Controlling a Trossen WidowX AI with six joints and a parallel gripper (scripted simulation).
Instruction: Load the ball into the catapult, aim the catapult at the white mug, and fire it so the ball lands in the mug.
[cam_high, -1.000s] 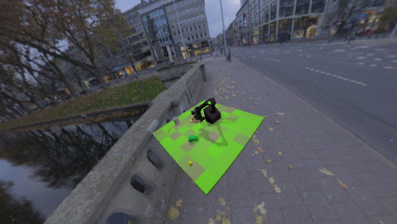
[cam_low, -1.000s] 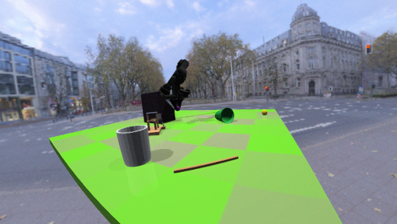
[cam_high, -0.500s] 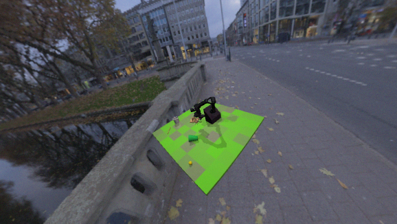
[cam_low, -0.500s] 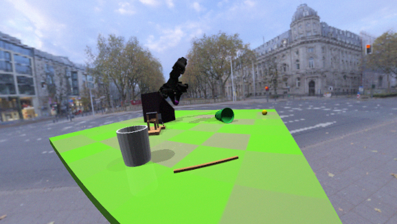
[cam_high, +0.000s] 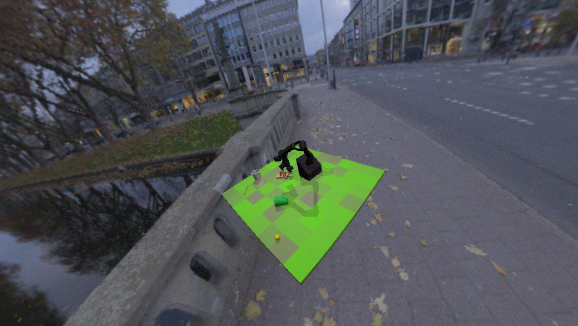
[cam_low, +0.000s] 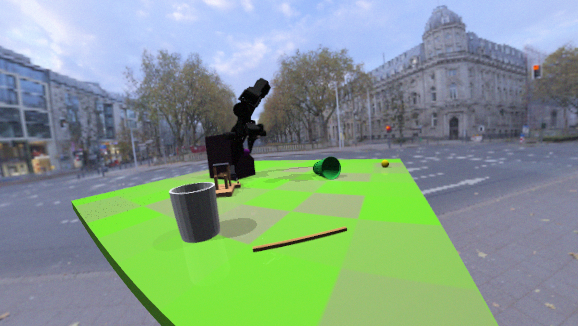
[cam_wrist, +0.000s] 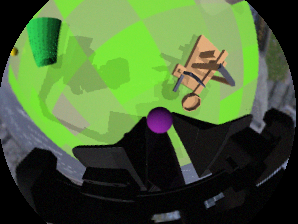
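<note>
Now: gripper tip 1 cm past the wooden catapult, 12 cm to the left of it and 8 cm above it. From my gripper tip the other things lie so: thin wooden stick (43 cm ahead, 32 cm to the right, 12 cm below); then pale grey mug (23 cm ahead, 39 cm to the right, 10 cm below); then purple ball (1 cm above).
</note>
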